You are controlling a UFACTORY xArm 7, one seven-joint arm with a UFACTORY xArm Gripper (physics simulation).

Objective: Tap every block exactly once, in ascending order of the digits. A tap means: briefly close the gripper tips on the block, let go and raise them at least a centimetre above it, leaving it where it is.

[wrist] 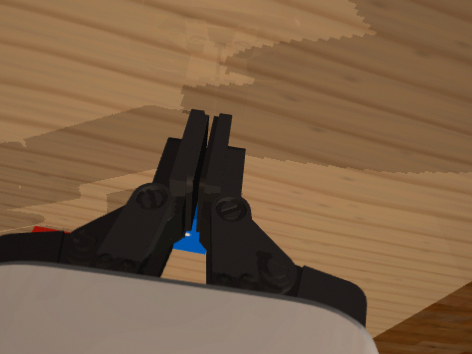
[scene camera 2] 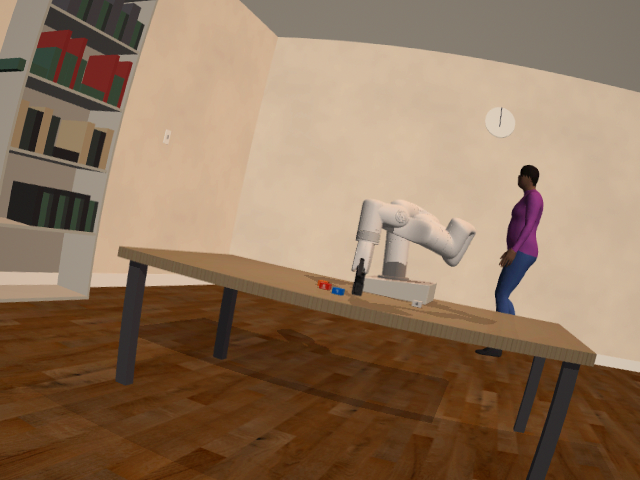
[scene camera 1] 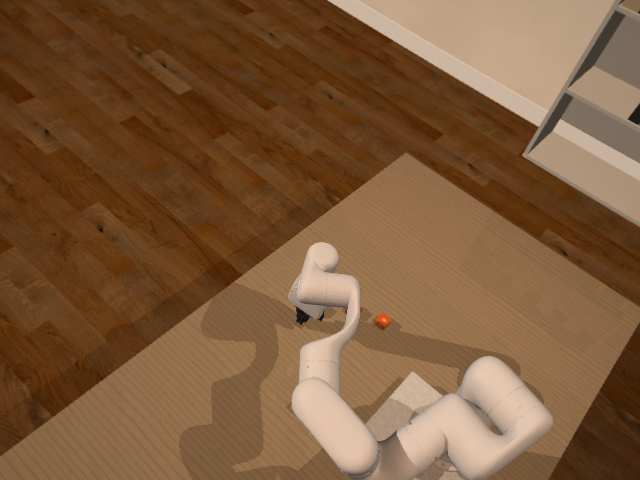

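My gripper (scene camera 1: 301, 321) (scene camera 2: 357, 293) (wrist: 210, 139) is shut and empty, tips low over the table. The blue block (scene camera 2: 338, 291) (wrist: 190, 243) stands left of the tips in scene camera 2; in the wrist view part of it shows through the gap between the finger linkages. Its digit is not readable. A red block (scene camera 1: 360, 310) (scene camera 2: 325, 285) (wrist: 47, 229) is mostly hidden by the arm in scene camera 1. An orange block (scene camera 1: 383, 320) sits close by it. A small white block (scene camera 2: 416, 303) with a dark mark stands right of the gripper in scene camera 2.
The wooden table (scene camera 1: 413, 206) (scene camera 2: 206, 266) carries the blocks and the arm. The arm's light base plate (scene camera 1: 405, 395) (scene camera 2: 423, 293) lies behind the gripper in scene camera 2. A bookshelf (scene camera 2: 74, 263) and a standing person (scene camera 2: 527, 222) are beyond the table.
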